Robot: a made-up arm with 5 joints.
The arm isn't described. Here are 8 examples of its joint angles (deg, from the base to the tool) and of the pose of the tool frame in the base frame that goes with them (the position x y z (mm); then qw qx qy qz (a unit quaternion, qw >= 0)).
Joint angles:
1: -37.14 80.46 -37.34 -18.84 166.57
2: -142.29 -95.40 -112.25 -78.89 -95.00
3: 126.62 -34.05 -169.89 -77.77 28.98
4: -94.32 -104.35 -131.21 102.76 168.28
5: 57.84 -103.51 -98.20 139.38 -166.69
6: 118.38 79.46 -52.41 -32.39 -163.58
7: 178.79 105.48 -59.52 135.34 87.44
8: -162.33 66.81 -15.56 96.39 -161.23
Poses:
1: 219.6 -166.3 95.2 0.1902 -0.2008 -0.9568 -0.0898
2: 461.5 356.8 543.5 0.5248 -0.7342 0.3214 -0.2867
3: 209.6 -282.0 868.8 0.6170 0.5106 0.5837 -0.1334
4: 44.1 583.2 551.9 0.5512 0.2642 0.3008 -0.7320
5: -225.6 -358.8 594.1 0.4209 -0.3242 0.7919 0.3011
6: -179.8 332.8 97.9 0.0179 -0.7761 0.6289 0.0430
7: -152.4 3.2 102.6 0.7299 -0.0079 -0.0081 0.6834
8: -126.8 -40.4 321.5 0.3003 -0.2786 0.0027 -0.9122
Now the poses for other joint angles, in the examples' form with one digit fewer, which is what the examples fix.
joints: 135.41 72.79 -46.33 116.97 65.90
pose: -164 162 231 0.933 0.258 0.179 0.176
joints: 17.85 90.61 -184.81 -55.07 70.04
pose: 560 180 483 0.669 -0.238 0.117 -0.694
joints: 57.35 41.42 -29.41 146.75 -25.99
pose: 120 188 435 0.266 0.138 0.123 -0.946
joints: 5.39 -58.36 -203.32 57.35 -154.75
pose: -595 -56 675 0.943 -0.036 -0.208 0.258
